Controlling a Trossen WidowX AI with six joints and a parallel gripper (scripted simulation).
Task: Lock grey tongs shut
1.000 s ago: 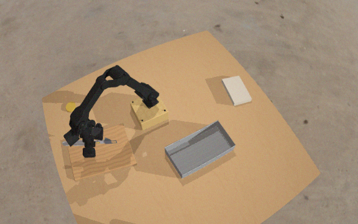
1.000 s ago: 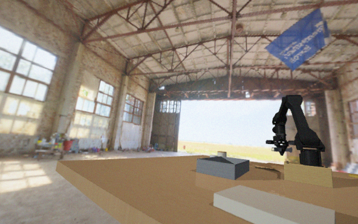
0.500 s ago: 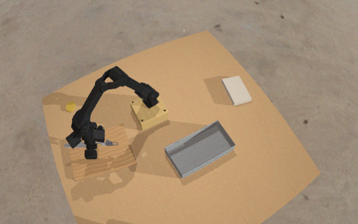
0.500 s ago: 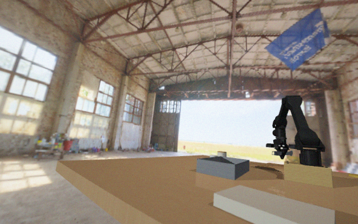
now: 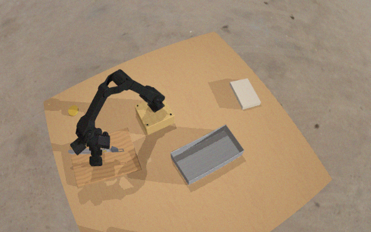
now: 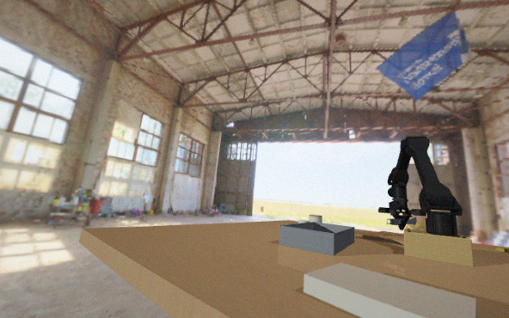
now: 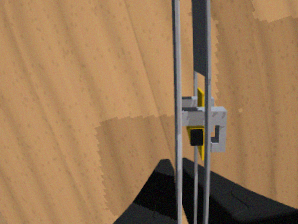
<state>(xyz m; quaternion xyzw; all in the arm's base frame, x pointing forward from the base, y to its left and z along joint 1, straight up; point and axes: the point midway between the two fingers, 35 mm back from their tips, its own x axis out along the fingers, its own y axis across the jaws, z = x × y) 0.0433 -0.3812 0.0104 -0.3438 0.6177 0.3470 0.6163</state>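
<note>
The wooden board lies 40 mm below my gripper tip. From my gripper tip the other things lie so: grey roasting tin 310 mm ahead, 420 mm to the left, 20 mm below; pale flat block 160 mm ahead, 840 mm to the left, 30 mm below.
</note>
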